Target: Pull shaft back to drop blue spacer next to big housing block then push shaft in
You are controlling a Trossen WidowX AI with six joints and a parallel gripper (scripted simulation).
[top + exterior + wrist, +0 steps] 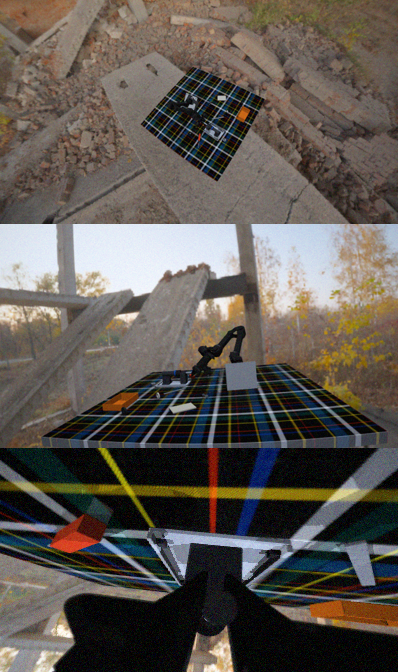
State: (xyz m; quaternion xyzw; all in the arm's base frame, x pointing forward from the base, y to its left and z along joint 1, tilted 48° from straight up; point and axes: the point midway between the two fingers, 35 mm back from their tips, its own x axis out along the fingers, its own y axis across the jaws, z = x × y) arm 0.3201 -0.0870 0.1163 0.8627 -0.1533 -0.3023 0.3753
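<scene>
Right now my gripper tip is 6 cm short of the shaft and 2 cm below it. The rest, counted from my gripper tip: orange tray: 41 cm to the left, 34 cm ahead, 5 cm below; pale flat pad: 48 cm to the left, 5 cm below, 5 cm behind; blue spacer: 12 cm ahead, 2 cm above.
</scene>
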